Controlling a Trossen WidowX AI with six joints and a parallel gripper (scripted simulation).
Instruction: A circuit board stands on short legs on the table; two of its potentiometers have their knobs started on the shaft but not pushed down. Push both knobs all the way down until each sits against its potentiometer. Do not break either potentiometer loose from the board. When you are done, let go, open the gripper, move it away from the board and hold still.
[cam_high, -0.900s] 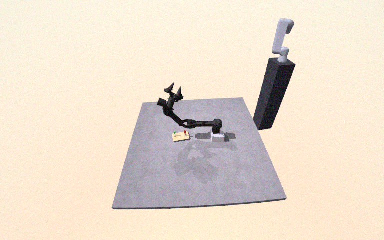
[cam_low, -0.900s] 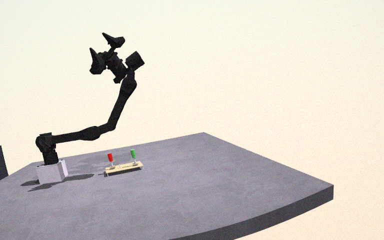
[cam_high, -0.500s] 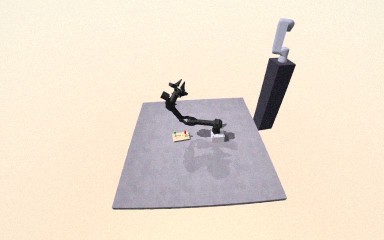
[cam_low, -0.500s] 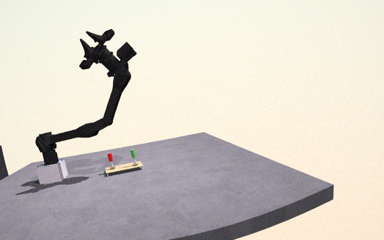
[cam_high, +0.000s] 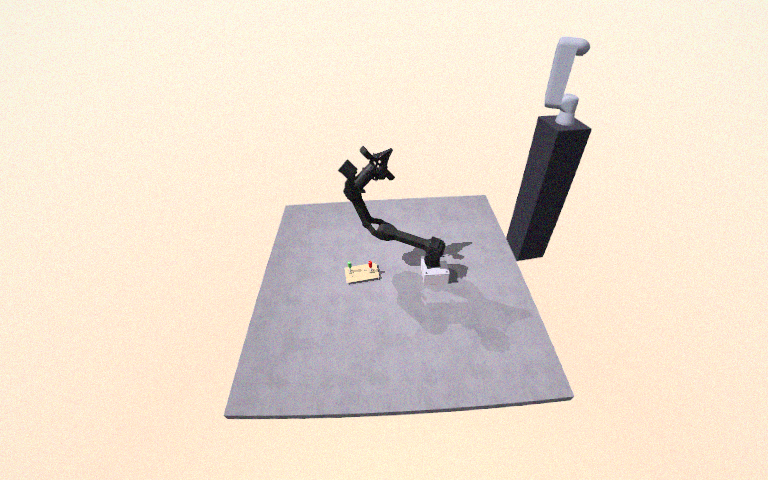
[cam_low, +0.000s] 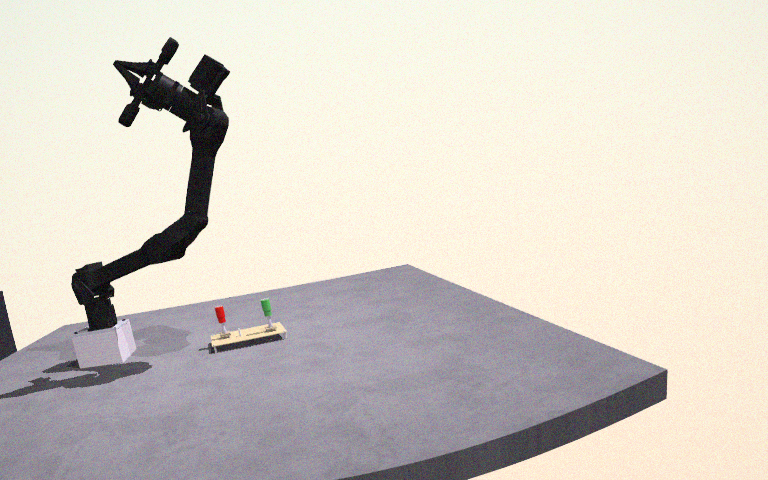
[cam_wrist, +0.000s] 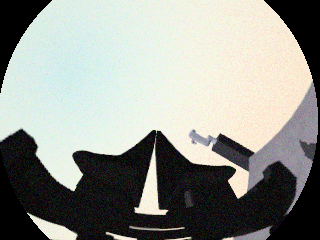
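Right now the red knob is 140 mm ahead of my gripper tip, 120 mm to the left of it and 530 mm below it. Round my gripper tip: green knob: 240 mm ahead, 100 mm to the left, 530 mm below.
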